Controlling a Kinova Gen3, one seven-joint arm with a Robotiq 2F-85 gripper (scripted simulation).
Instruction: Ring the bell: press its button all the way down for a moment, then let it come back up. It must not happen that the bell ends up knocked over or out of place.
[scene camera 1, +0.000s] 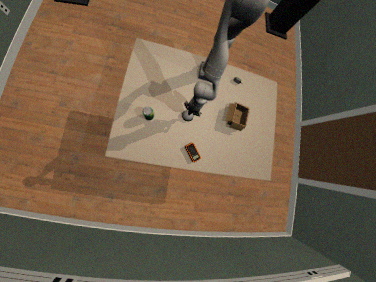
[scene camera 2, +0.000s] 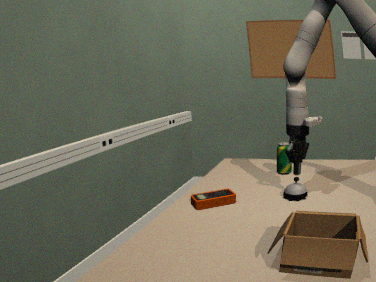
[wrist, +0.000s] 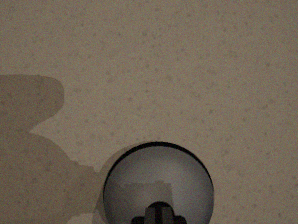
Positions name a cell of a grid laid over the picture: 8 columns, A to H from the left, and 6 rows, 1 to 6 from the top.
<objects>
My gripper (scene camera 2: G4): 0.94 m from the lens. A cardboard box (scene camera 2: G6): 0.54 m from the lens.
</objects>
